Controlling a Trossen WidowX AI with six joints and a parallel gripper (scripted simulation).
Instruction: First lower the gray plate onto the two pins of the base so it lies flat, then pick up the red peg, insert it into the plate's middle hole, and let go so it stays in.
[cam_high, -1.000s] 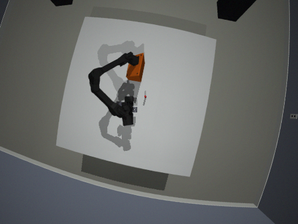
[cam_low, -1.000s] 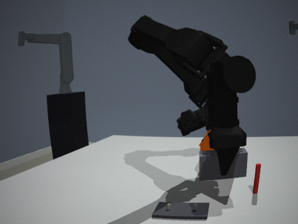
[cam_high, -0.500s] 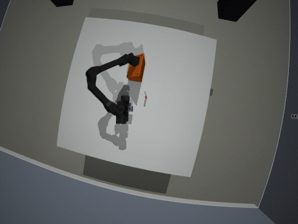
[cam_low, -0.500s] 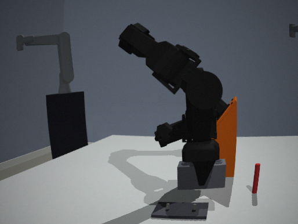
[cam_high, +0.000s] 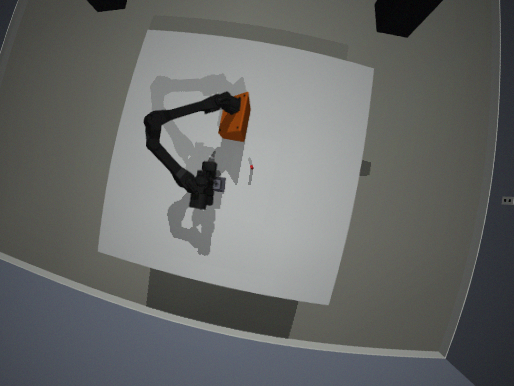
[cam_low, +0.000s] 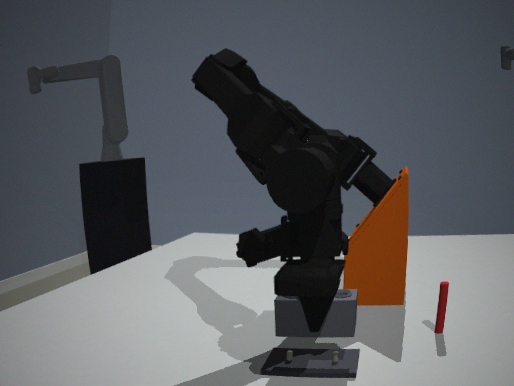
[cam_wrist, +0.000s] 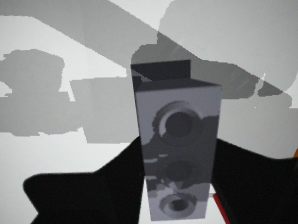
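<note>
The gray plate is 3 cm above my gripper tip. Round my gripper tip: red peg: 18 cm to the left, 9 cm behind, 2 cm below; base: 5 cm below.
</note>
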